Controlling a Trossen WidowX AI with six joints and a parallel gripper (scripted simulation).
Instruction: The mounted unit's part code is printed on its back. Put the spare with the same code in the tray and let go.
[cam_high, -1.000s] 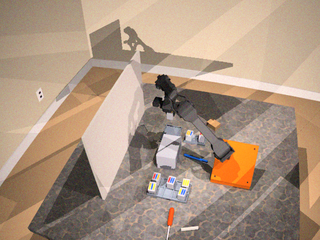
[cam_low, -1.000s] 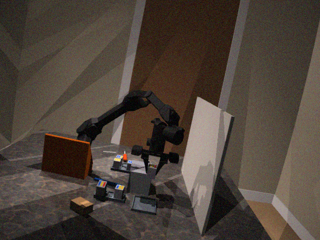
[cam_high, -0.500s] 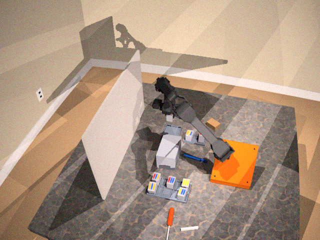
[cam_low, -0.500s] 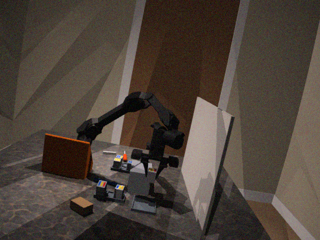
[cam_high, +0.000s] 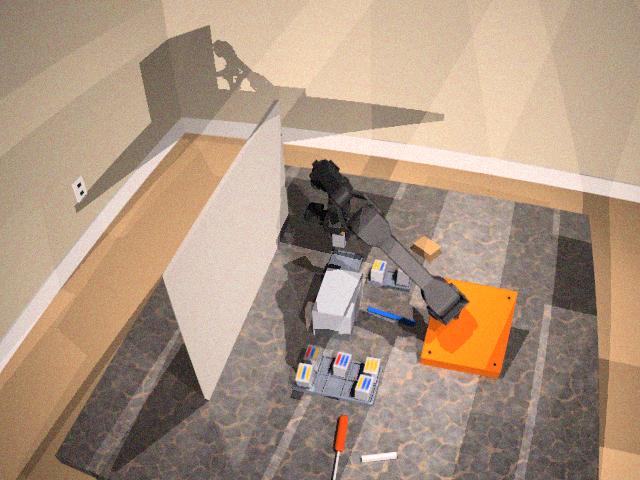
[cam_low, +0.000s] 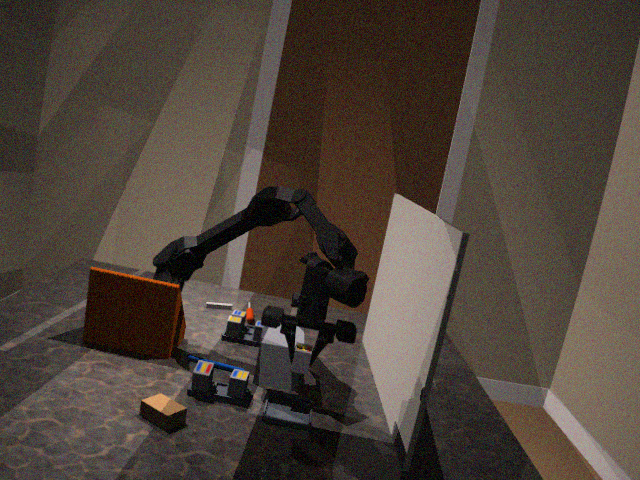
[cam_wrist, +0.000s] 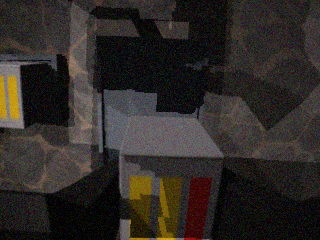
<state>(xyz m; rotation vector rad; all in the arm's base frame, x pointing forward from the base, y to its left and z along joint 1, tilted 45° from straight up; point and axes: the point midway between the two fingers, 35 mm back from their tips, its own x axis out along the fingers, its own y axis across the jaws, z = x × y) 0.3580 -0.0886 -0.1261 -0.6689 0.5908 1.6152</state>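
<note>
Now: the shallow grey tray 110 mm below my gripper tip and 10 mm behind it. Also, from my gripper tip: rack 150 mm behind, 100 mm below; then grey spare 20 mm above; then white mounted unit 190 mm to the left, 70 mm behind, 60 mm below.
</note>
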